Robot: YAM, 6 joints.
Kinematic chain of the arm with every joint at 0, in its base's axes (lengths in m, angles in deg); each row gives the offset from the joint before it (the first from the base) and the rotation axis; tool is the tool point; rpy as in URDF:
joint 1: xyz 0 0 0.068 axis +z
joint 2: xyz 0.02 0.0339 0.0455 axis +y
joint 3: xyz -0.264 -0.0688 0 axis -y
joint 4: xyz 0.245 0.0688 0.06 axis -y
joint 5: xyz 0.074 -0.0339 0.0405 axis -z
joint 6: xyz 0.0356 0 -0.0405 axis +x
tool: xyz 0 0 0 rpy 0 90 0
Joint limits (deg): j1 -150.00..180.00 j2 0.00..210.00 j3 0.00..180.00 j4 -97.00..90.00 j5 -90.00..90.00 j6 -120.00..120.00
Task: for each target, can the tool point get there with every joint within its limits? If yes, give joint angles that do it. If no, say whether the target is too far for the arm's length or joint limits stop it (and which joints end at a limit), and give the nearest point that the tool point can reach.
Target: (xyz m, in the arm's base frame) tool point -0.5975 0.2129 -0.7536
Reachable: no: too far | nearest point -0.3926 0.1399 -0.3389 | short by 0.468 m
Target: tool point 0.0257 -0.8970 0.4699
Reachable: no: too far | nearest point 0.0172 -0.5996 0.3490 | short by 0.321 m
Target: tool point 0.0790 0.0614 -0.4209
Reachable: no: joint limits stop it (at a limit: joint 2) | nearest point 0.0974 0.0757 -0.3579 | short by 0.067 m
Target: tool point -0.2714 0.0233 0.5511
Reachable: yes | joints -12.14 39.27 149.71 -62.56 74.76 -30.63
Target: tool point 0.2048 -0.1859 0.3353
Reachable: yes | joints -40.91 67.44 54.85 -1.82 10.33 23.50
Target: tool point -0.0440 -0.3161 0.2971
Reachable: yes | joints -93.01 99.20 89.93 -78.17 50.05 -101.70
